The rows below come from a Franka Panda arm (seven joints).
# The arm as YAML. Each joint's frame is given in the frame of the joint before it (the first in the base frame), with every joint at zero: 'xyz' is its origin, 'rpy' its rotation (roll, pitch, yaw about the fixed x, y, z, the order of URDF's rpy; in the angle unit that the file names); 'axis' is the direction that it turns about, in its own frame. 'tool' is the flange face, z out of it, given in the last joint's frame.
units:
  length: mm
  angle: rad
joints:
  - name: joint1
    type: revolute
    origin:
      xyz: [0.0, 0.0, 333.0]
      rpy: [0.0, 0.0, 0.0]
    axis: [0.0, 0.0, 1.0]
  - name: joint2
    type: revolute
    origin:
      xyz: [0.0, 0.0, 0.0]
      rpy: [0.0, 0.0, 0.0]
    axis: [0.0, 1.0, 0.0]
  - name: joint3
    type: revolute
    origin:
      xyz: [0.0, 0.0, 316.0]
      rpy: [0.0, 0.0, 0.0]
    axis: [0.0, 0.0, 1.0]
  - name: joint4
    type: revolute
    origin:
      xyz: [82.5, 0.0, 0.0]
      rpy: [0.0, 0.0, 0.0]
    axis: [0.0, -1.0, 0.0]
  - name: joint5
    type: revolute
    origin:
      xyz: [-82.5, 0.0, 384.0]
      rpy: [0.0, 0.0, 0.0]
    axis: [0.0, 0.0, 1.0]
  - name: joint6
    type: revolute
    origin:
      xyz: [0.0, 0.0, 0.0]
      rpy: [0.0, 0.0, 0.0]
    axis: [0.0, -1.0, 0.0]
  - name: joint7
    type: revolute
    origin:
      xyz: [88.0, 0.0, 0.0]
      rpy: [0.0, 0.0, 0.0]
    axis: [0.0, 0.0, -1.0]
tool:
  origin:
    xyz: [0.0, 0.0, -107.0]
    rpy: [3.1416, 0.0, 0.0]
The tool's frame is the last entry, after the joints.
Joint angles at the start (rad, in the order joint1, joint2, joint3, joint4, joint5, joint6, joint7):
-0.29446, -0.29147, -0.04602, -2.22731, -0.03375, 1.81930, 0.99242
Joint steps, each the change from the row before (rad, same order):
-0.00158, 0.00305, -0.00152, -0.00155, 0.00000, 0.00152, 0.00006
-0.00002, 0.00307, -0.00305, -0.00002, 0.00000, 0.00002, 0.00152
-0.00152, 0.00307, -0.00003, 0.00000, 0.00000, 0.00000, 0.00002
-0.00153, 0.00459, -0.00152, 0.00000, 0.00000, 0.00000, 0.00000
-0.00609, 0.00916, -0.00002, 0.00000, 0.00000, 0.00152, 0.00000
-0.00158, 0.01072, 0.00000, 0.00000, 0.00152, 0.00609, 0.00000
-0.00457, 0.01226, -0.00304, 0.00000, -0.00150, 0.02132, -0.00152
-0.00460, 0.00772, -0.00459, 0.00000, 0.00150, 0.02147, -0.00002
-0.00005, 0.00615, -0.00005, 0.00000, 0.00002, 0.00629, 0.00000
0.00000, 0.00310, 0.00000, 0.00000, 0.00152, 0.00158, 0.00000
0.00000, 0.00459, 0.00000, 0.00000, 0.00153, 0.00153, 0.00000
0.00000, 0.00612, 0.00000, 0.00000, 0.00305, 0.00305, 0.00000
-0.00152, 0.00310, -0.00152, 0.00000, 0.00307, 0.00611, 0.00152
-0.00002, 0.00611, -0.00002, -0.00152, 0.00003, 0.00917, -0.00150
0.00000, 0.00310, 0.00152, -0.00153, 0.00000, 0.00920, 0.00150
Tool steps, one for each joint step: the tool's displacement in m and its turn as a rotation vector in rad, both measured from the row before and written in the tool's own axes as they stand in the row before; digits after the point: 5 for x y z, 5 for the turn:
0.00145, 0.00028, 0.00196, -0.00225, -0.00230, 0.00293
0.00151, 0.00028, 0.00138, -0.00204, -0.00264, 0.00430
0.00088, -0.00014, 0.00134, -0.00255, -0.00176, 0.00152
0.00162, -0.00001, 0.00201, -0.00356, -0.00306, 0.00286
0.00327, -0.00016, 0.00387, -0.00623, -0.00461, 0.00594
0.00189, -0.00206, 0.00411, -0.00320, -0.00360, 0.00182
0.00547, -0.00194, 0.00353, 0.00738, 0.00500, 0.00528
0.00546, -0.00080, 0.00162, 0.01318, 0.00462, 0.00917
0.00095, -0.00152, 0.00219, -0.00001, 0.00028, 0.00004
0.00027, -0.00069, 0.00125, -0.00056, -0.00192, 0.00043
0.00040, -0.00092, 0.00192, -0.00188, -0.00271, 0.00043
0.00052, -0.00135, 0.00247, -0.00114, -0.00386, 0.00090
0.00164, -0.00034, 0.00088, 0.00438, -0.00128, 0.00540
0.00094, -0.00156, 0.00268, 0.00115, 0.00106, -0.00149
0.00005, -0.00151, 0.00131, 0.00351, 0.00304, 0.00002

